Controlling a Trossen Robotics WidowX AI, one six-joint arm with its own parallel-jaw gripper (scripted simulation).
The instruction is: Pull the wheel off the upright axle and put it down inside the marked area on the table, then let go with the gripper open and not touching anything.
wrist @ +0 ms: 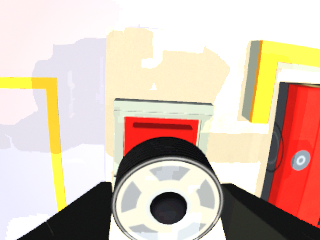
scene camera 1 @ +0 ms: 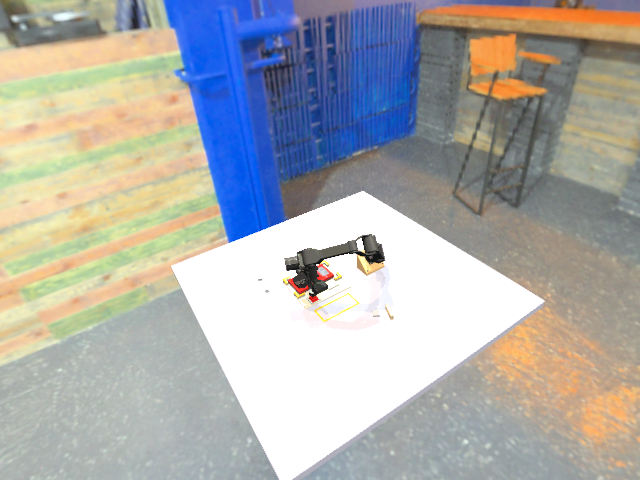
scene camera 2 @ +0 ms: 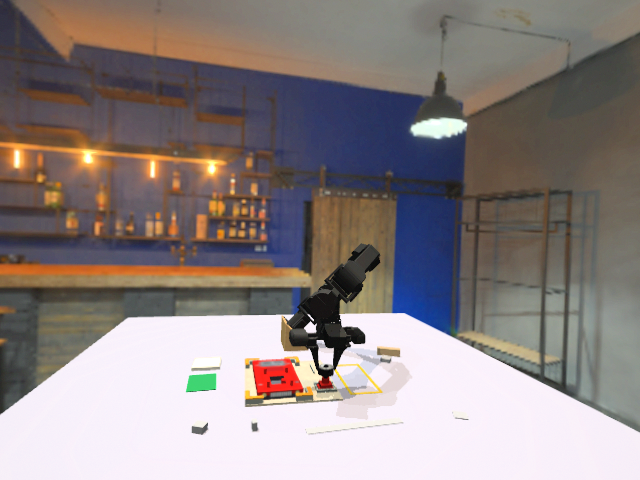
Note:
The pictures show: the gripper and an axle.
The gripper shows as well in the wrist view.

